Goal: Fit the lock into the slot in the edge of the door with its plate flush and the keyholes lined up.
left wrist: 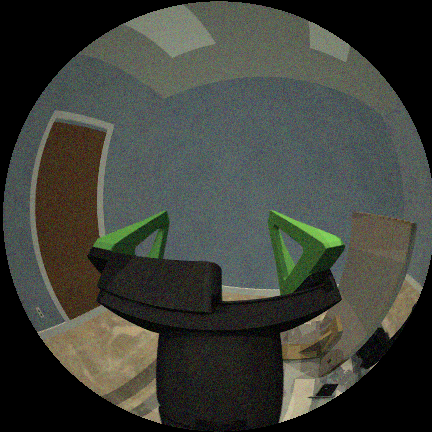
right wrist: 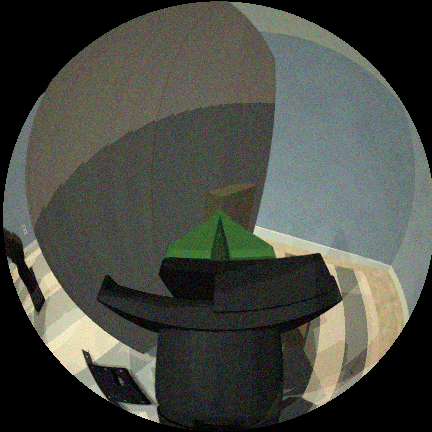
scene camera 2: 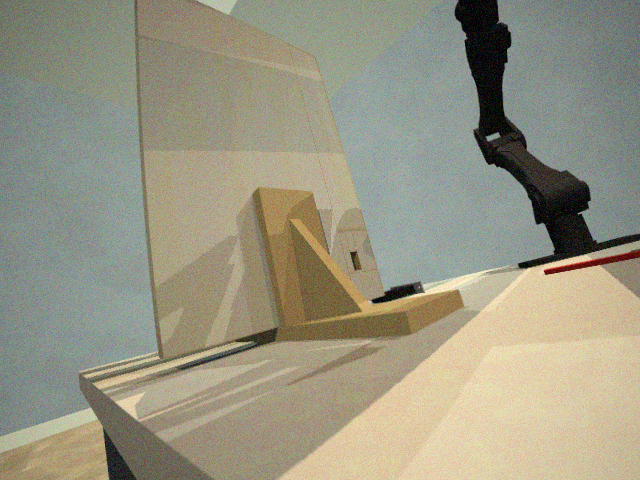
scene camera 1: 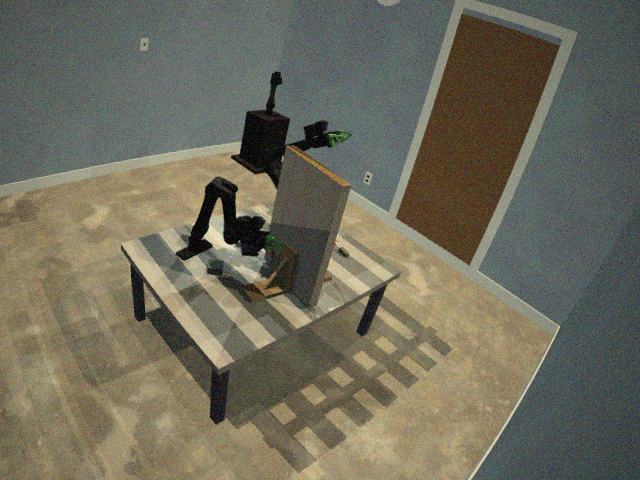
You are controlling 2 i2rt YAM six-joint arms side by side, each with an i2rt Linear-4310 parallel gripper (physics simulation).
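Where they show: left gripper, between the fingertips: [left wrist: 218, 215] [scene camera 1: 348, 135]; right gripper, between the fingertips: [right wrist: 219, 216] [scene camera 1: 282, 245]; left arm's base, origin of its link: [scene camera 2: 577, 254]; right arm's base, origin of its link: [scene camera 1: 194, 250].
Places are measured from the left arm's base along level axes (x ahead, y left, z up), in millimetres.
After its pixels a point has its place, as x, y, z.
The grey door panel [scene camera 1: 305, 196] {301, -487, 473} [scene camera 2: 206, 206] {423, -495, 195} [left wrist: 377, 260] {262, -420, 498} [right wrist: 200, 145] {237, -457, 259} stands upright on the table. A small rectangular hole [scene camera 2: 355, 260] {180, -392, 96} shows low in its face in scene camera 2; the edge slot does not show clearly. A dark lock [right wrist: 120, 384] [left wrist: 326, 390] lies on the table, its thin plate at one side. In scene camera 2 a dark object [scene camera 2: 405, 290] {40, -340, 14}, probably the lock, shows beyond the bracket. My right gripper [scene camera 1: 279, 242] {242, -479, 199} [right wrist: 219, 216] {242, -479, 199} is shut and empty, low near the door's face. My left gripper [scene camera 1: 350, 135] {238, 3, 626} [left wrist: 218, 215] {238, 3, 626} is open and empty, high beyond the door.
A wooden bracket [scene camera 1: 292, 264] {327, -519, 159} [scene camera 2: 284, 242] {348, -434, 131} [right wrist: 237, 202] {275, -495, 204} stands against the door. A red bar [scene camera 2: 594, 262] {262, -81, 4} lies near the left arm's base. A small dark object [scene camera 1: 342, 251] {391, -33, 16} lies on the table [scene camera 1: 248, 335] {353, -863, 0} beyond the door.
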